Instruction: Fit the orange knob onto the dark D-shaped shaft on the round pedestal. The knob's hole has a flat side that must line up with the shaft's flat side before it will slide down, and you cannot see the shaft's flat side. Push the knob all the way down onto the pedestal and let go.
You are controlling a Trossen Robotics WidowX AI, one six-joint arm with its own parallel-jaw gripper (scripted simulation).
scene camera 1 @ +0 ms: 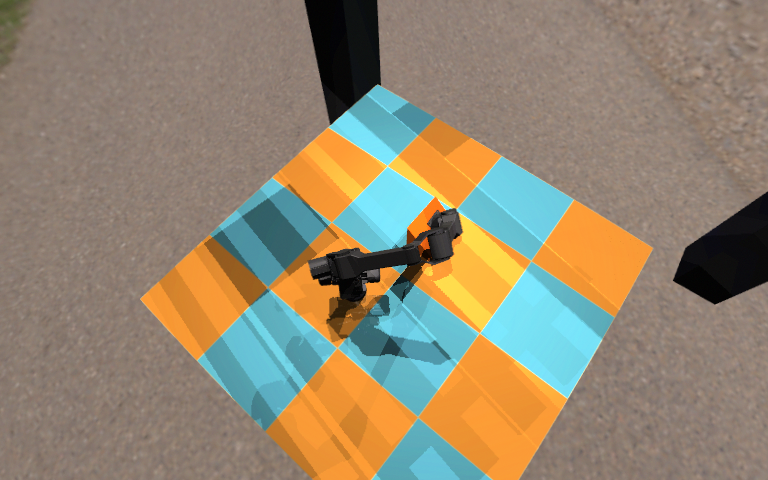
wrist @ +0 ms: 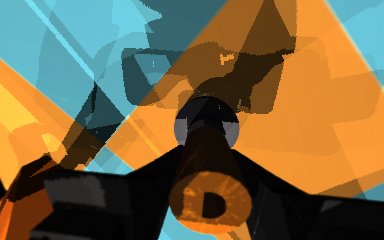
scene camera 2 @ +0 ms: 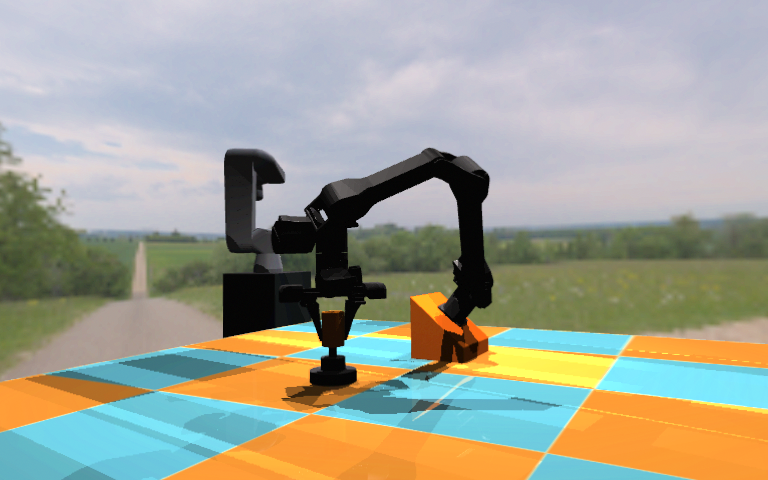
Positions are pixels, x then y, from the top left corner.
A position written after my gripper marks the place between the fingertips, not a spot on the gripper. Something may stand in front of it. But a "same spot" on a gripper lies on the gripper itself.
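You'd find my gripper in scene camera 1 (352, 282), and it's there in the wrist view and scene camera 2 as well. On my gripper, (wrist: 141, 197) and (scene camera 2: 349, 303) are the same spot.
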